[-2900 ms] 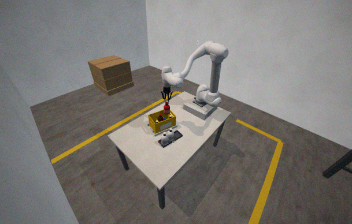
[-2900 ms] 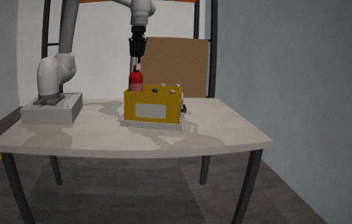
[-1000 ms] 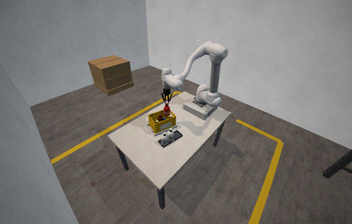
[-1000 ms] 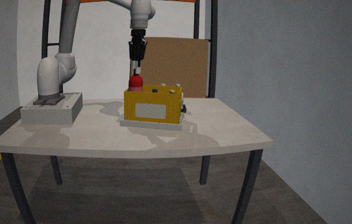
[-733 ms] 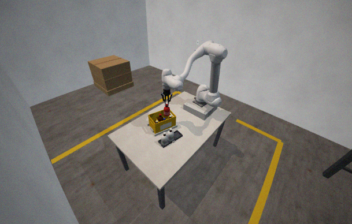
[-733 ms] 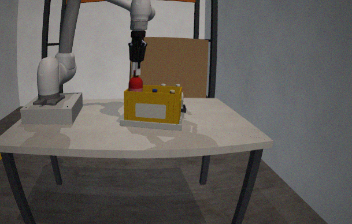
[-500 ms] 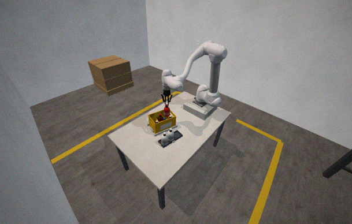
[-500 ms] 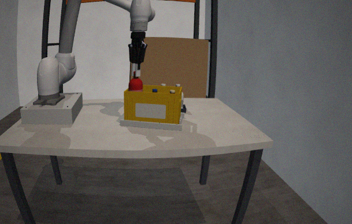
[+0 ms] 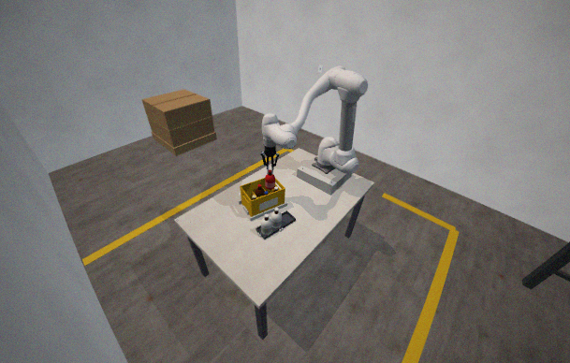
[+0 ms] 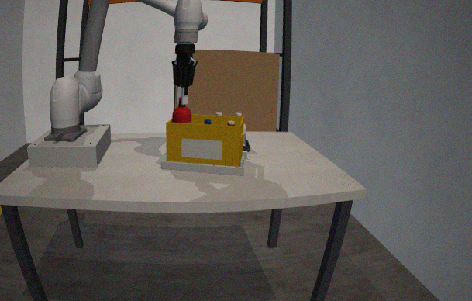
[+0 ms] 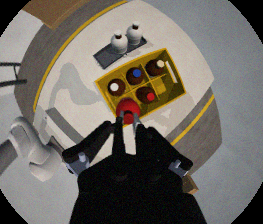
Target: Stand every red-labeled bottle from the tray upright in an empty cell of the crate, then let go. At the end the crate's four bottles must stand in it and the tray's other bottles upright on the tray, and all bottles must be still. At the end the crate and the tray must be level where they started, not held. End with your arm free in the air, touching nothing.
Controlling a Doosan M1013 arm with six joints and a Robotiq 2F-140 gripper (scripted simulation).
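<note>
Right now the red-labeled bottle is 90 mm below my hand. The rest, counted from my hand: crate (90 mm ahead, 30 mm to the left, 190 mm below).
</note>
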